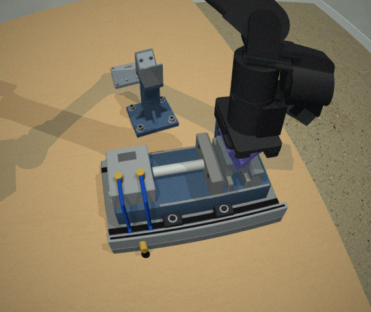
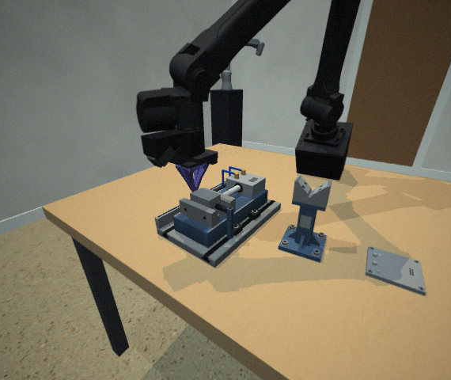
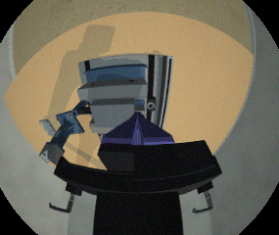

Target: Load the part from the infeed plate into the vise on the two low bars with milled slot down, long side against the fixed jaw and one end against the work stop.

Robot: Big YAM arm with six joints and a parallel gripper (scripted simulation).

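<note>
Right now my hand is 3 cm to the right of the grey part and 3 cm above it. From my hand the other things lie so: fixed jaw: 4 cm to the left, 4 cm below, 3 cm ahead; then black work stop: 8 cm to the left, 2 cm below; then moving jaw: 4 cm to the left, 4 cm below, 4 cm behind.
</note>
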